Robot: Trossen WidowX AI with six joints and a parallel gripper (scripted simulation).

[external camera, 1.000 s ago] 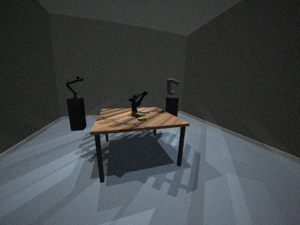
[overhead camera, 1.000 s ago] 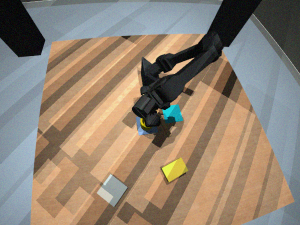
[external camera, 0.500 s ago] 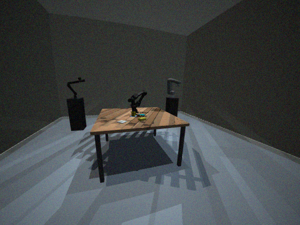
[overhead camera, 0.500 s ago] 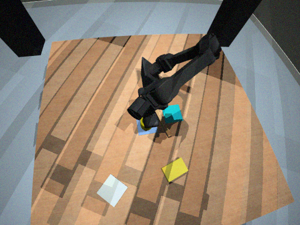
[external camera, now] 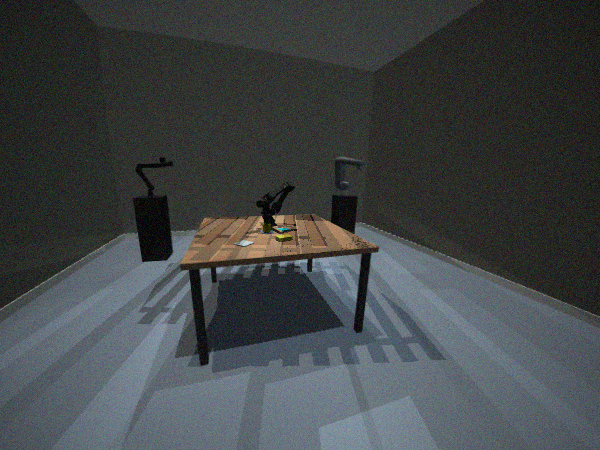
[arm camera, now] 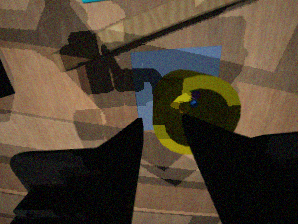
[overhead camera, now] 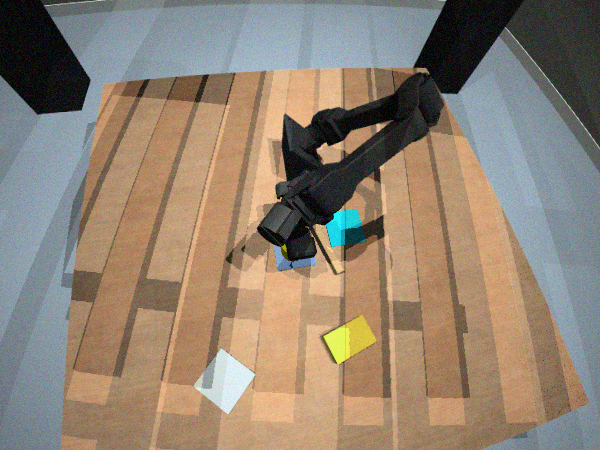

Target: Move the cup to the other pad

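My gripper tip is 2 cm short of the yellow cup and 3 cm above it. Also, from my gripper tip: yellow block: 27 cm ahead, 11 cm to the left, 5 cm below; then thin wooden bar: 8 cm to the left, 6 cm below; then blue pad: 2 cm ahead, 1 cm to the left, 7 cm below.
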